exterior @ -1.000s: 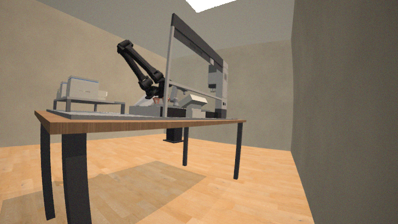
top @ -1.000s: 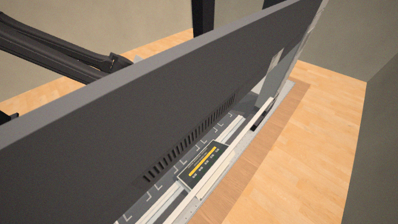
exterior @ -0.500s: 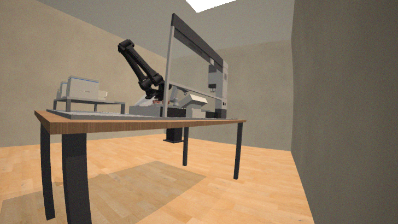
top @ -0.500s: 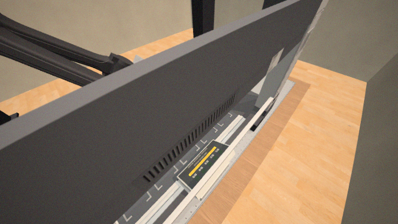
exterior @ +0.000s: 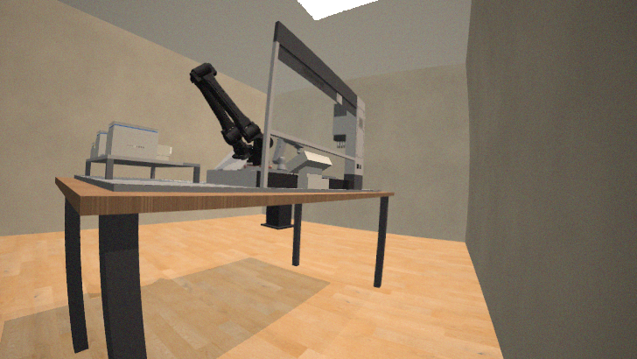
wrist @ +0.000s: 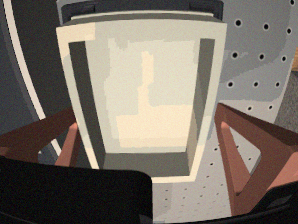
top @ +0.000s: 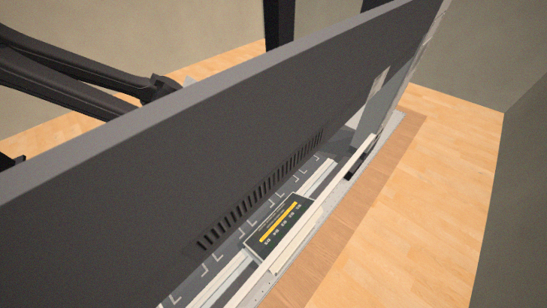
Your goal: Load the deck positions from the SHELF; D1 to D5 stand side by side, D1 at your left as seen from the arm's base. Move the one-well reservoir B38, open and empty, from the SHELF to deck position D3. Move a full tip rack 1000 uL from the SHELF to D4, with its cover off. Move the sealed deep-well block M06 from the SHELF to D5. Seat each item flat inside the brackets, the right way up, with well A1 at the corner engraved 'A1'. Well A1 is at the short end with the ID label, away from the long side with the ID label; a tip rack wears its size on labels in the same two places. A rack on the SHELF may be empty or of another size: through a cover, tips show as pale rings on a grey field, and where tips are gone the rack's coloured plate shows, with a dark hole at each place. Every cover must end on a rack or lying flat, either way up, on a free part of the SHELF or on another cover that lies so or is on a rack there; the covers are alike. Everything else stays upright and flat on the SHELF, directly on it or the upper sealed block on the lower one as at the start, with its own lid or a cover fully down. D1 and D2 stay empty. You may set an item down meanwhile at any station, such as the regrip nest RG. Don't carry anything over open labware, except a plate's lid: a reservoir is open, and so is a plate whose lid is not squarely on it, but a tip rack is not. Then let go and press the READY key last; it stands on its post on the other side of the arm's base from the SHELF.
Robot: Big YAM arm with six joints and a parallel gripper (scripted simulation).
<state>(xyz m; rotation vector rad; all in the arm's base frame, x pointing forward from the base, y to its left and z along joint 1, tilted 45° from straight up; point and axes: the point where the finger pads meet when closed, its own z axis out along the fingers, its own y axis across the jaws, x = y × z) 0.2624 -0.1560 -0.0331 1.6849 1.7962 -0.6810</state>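
Right now the cream one-well reservoir is 1 cm below my hand. From my hand the other things lie so: shelf label (36 cm to the right, 9 cm behind, 3 cm below); then regrip nest rg (3 cm below); then rg label (2 cm below).
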